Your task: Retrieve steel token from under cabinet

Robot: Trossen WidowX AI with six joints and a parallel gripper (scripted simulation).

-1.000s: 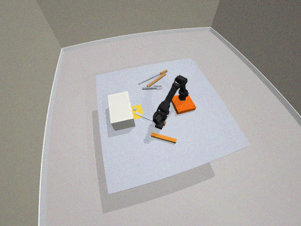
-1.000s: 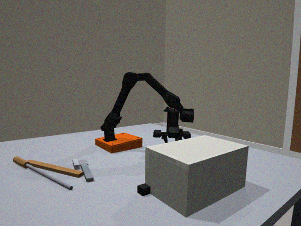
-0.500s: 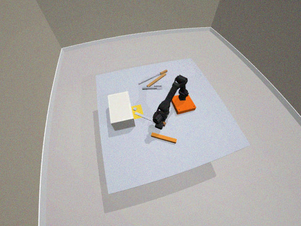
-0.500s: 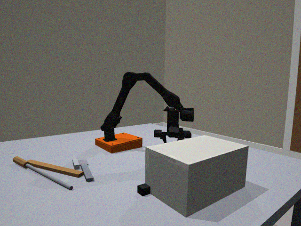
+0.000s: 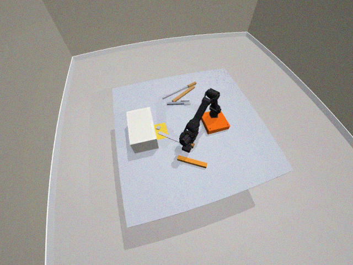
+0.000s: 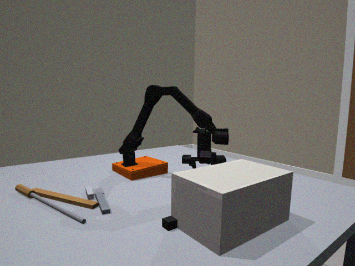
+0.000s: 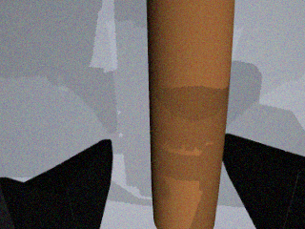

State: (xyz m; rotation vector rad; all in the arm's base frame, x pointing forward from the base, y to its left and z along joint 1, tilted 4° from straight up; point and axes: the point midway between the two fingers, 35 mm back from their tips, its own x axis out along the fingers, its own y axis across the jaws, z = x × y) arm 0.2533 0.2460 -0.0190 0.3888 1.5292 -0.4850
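Right now the orange flat bar is 140 mm to the left of my gripper tip and 10 mm above it. From my gripper tip the other things lie so: small grey token 230 mm ahead, 200 mm to the right, 10 mm below; wooden stick 40 mm behind, 570 mm to the right.
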